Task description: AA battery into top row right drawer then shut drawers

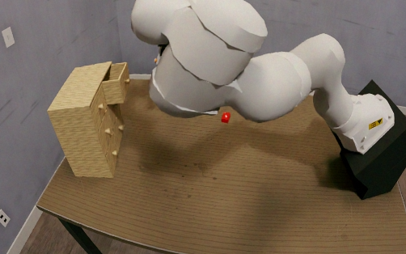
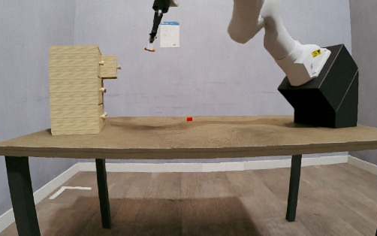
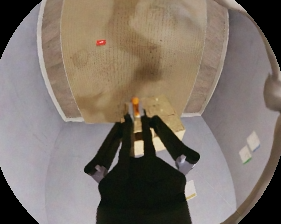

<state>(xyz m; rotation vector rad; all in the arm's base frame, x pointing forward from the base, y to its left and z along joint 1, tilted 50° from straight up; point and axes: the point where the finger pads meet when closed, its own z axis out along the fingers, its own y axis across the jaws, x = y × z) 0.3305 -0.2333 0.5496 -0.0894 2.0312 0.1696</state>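
My hand is 30 mm above the AA battery and 10 mm short of it. From my hand the other things lie so: small red block: 350 mm below, 180 mm behind, 170 mm to the right.
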